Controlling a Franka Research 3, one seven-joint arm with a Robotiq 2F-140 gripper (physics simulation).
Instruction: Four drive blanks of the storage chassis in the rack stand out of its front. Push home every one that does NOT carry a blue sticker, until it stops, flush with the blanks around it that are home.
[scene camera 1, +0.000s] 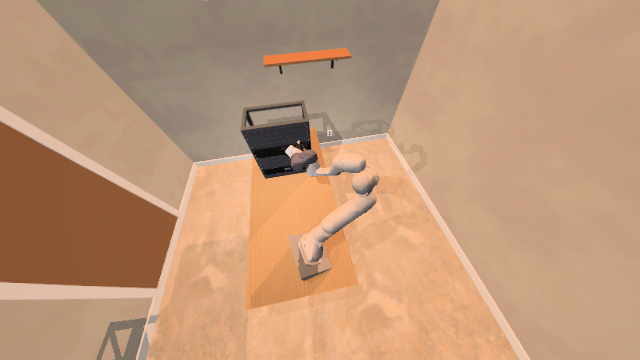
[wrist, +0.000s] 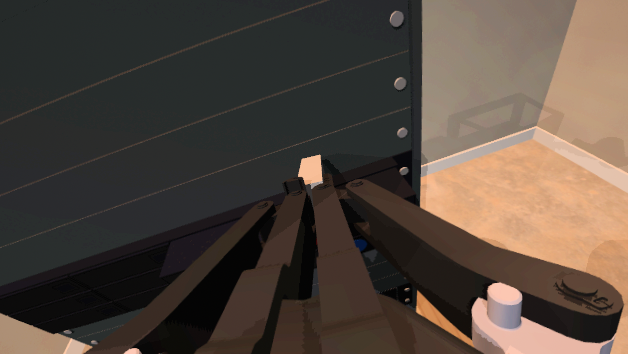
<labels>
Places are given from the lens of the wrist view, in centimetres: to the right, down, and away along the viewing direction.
my gripper (wrist: 314, 172): 0, 0, 20
dark rack (wrist: 140, 140): -13, -3, 17
</labels>
